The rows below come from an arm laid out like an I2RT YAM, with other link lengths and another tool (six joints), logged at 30 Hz.
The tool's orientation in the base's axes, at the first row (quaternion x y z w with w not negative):
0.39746, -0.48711, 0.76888, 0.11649
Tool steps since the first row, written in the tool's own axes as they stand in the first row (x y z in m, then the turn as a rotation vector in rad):
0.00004, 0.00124, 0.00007, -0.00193, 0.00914, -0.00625
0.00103, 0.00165, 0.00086, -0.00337, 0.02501, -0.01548
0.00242, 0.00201, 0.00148, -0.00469, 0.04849, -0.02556
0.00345, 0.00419, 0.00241, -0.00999, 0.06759, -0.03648
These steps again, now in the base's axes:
-0.00069, -0.00069, -0.00077, -0.00702, 0.00111, -0.00871
-0.00118, -0.00176, -0.00016, -0.01966, 0.00127, -0.02210
-0.00199, -0.00275, 0.00074, -0.03710, -0.00167, -0.04059
-0.00344, -0.00483, 0.00025, -0.04987, -0.00090, -0.05925

